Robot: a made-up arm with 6 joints. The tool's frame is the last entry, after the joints.
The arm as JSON. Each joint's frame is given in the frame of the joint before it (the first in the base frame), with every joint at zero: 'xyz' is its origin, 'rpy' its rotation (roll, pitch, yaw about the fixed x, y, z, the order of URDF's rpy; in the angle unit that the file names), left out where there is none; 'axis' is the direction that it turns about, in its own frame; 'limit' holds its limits. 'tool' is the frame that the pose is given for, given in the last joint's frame.
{
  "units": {
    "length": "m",
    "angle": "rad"
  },
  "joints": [
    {
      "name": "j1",
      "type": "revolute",
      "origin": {
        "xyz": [
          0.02,
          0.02,
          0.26
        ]
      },
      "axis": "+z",
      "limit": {
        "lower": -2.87,
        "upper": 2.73
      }
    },
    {
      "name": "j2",
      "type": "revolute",
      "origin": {
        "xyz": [
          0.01,
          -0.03,
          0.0
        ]
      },
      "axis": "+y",
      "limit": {
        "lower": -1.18,
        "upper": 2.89
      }
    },
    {
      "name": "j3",
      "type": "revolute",
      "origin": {
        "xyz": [
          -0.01,
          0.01,
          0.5
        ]
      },
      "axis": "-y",
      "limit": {
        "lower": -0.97,
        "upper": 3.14
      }
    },
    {
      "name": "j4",
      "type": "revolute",
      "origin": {
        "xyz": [
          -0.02,
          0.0,
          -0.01
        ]
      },
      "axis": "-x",
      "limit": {
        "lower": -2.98,
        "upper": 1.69
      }
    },
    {
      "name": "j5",
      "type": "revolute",
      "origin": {
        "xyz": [
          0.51,
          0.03,
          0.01
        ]
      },
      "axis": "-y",
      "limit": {
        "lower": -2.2,
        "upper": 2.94
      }
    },
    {
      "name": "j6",
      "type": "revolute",
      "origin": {
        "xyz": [
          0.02,
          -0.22,
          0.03
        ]
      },
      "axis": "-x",
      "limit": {
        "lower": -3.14,
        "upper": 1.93
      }
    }
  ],
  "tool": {
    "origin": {
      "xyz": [
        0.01,
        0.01,
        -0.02
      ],
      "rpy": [
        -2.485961,
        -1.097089,
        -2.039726
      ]
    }
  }
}
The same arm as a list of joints. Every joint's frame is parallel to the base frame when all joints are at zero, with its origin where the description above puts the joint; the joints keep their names.
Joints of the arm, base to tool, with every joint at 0 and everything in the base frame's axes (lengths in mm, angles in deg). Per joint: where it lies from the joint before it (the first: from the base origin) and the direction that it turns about. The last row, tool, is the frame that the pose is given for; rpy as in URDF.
j1: xyz 20 20 260 axis 0 0 1
j2: xyz 10 -30 0 axis 0 1 0
j3: xyz -10 10 500 axis 0 -1 0
j4: xyz -20 0 -10 axis -1 0 0
j5: xyz 510 30 10 axis 0 -1 0
j6: xyz 20 -220 30 axis -1 0 0
tool: xyz 10 10 -20 rpy -142.44 -62.86 -116.87
Joint limits (deg, base to tool): -164.44..156.42 -67.61..165.58 -55.58..179.91 -170.74..96.83 -126.05..168.45 -179.91..110.58

